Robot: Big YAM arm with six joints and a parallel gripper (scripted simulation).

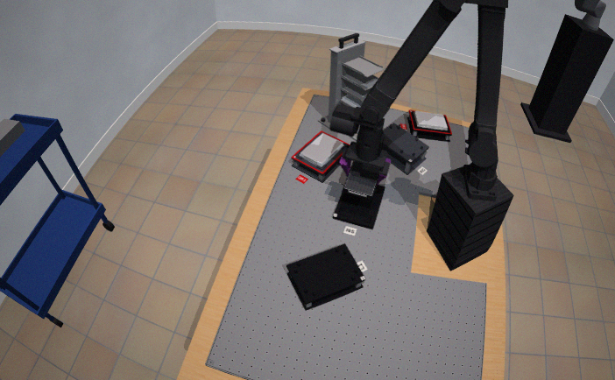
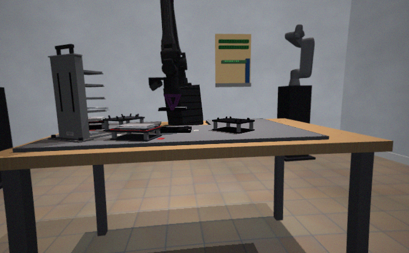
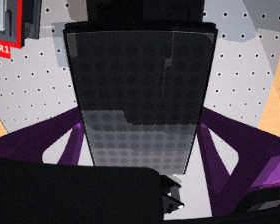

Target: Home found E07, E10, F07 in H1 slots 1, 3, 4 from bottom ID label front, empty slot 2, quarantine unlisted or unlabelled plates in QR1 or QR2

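Right now my hand is 24 cm to the left of the regrip nest, 13 cm past it and 5 cm above it. Round my hand: dark plate (right at my hand); then N6 deck label (11 cm to the left, 11 cm below, 2 cm ahead); then red-rimmed quarantine nest (16 cm to the right, 13 cm ahead, 7 cm below).
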